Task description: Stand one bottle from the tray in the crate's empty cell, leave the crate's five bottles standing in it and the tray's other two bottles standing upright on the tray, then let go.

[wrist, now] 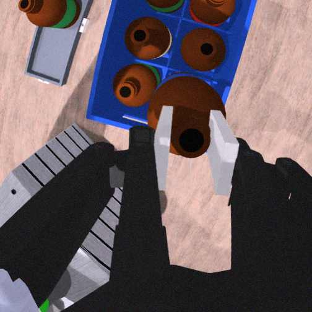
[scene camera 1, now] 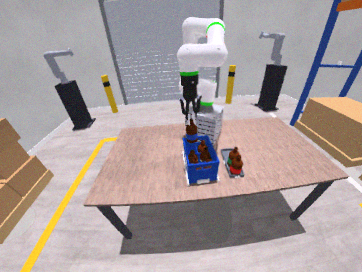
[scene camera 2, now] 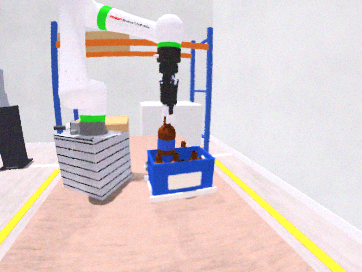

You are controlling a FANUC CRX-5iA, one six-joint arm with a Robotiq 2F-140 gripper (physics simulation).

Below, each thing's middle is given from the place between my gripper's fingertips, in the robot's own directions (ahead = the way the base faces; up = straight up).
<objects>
Right now my hand is 7 cm short of the cream-labelled bottle (wrist: 146, 37), 8 cm to the right of it and 25 cm above it.
</objects>
